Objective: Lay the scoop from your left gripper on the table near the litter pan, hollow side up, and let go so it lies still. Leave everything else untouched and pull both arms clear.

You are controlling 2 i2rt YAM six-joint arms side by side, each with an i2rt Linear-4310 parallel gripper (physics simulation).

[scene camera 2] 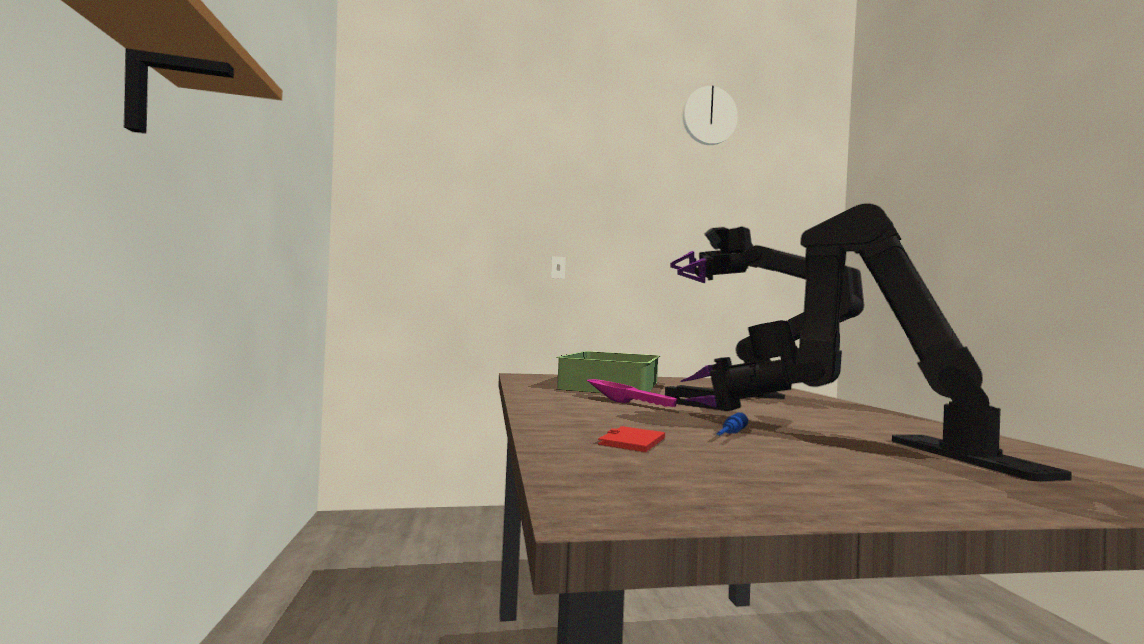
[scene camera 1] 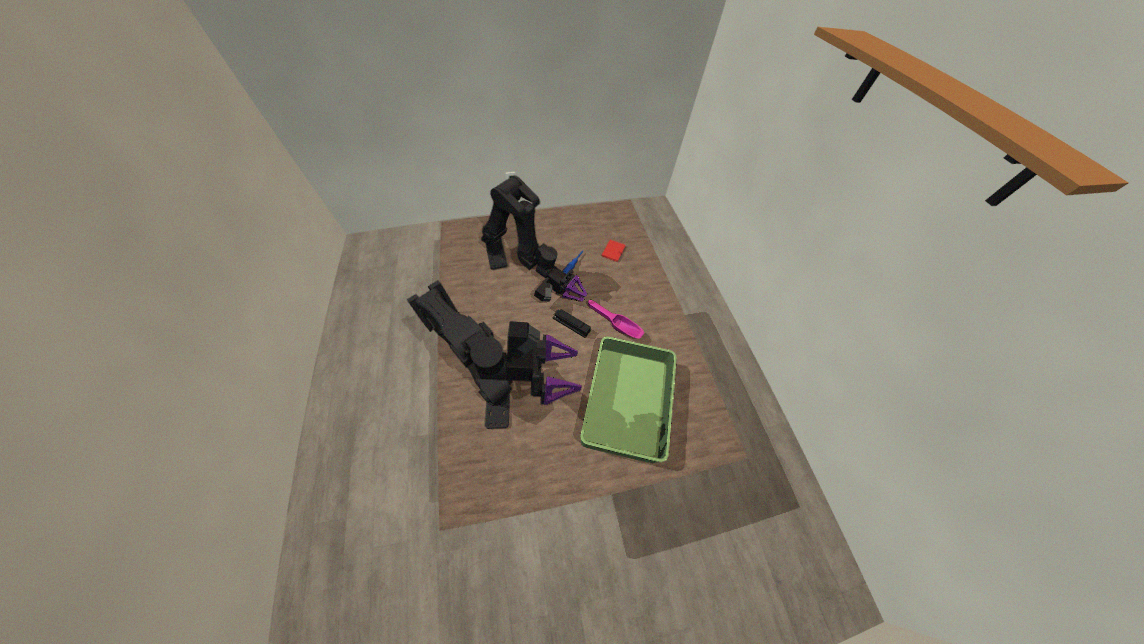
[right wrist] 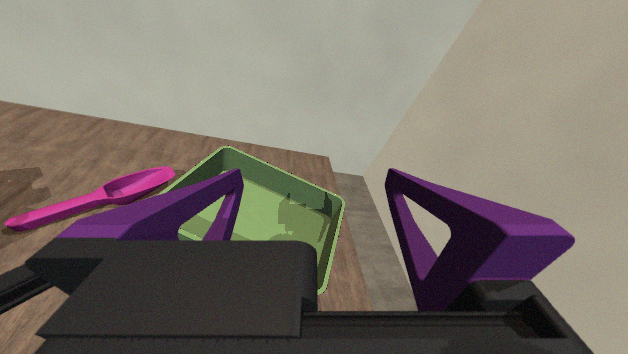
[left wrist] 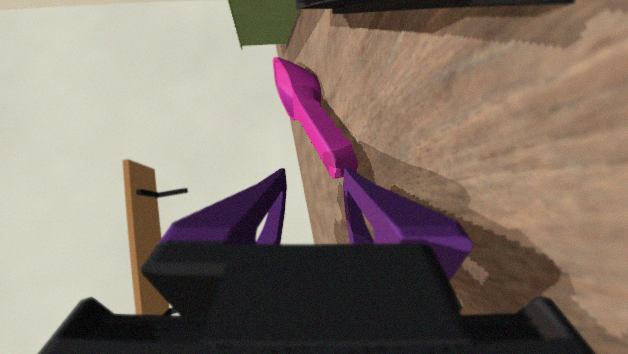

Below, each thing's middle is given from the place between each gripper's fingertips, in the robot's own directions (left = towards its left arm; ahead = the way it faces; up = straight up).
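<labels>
Position of my left hand relative to the magenta scoop (scene camera 2: 616, 392): 20 mm above it, 100 mm short of it, 90 mm to the left of it.
My right gripper is 32 cm above the magenta scoop, 20 cm short of it and 30 cm to the right of it. Going by its middle, the magenta scoop is nearer to my left hand than to my right gripper.
</labels>
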